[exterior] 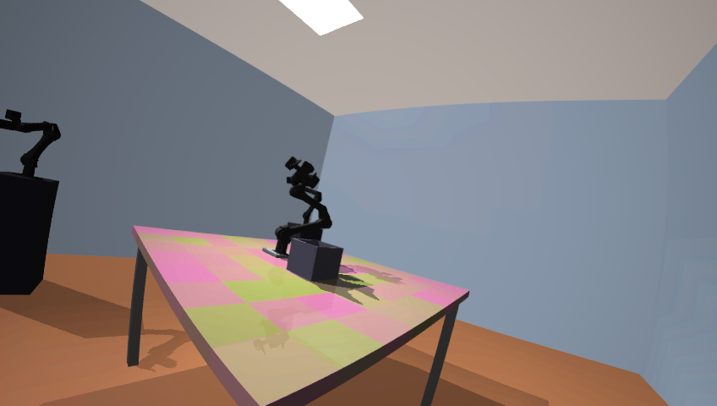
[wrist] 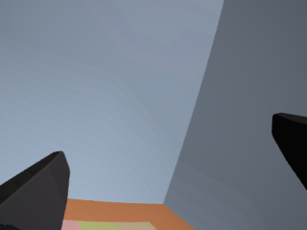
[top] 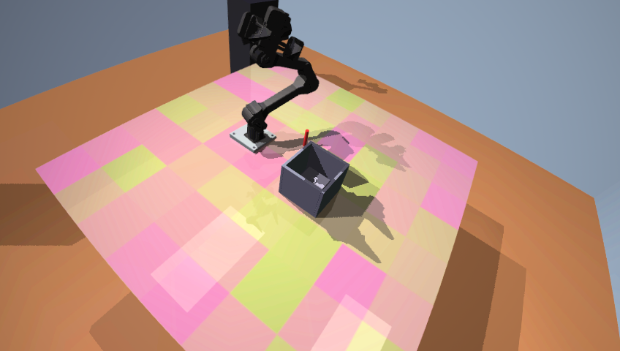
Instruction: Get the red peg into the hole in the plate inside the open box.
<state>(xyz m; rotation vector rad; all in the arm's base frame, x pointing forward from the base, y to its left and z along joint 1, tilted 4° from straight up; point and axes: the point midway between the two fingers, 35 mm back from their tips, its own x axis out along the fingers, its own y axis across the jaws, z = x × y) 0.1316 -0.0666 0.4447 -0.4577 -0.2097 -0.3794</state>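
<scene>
My gripper tip is now 430 mm above the red peg, 180 mm to the right of it and 10 mm past it.
</scene>
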